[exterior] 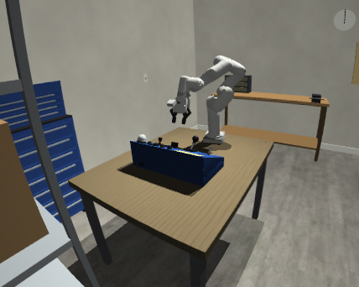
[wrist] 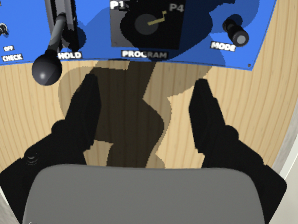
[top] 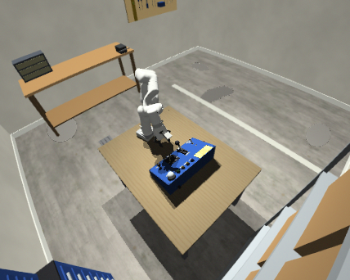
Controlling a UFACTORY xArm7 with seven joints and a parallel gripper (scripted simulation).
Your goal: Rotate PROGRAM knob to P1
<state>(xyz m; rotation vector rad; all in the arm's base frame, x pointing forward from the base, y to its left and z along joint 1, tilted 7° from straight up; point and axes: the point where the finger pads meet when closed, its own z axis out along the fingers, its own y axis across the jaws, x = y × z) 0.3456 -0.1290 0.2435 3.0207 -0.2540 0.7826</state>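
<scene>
My hand is 100 mm short of the blue console, 50 mm to the right of it and 160 mm above it. Round my hand: black ball-handled lever: 50 mm ahead, 110 mm to the left, 120 mm below; mode knob: 40 mm ahead, 130 mm to the right, 130 mm below; toggle: 90 mm ahead, 230 mm to the left, 140 mm below.
</scene>
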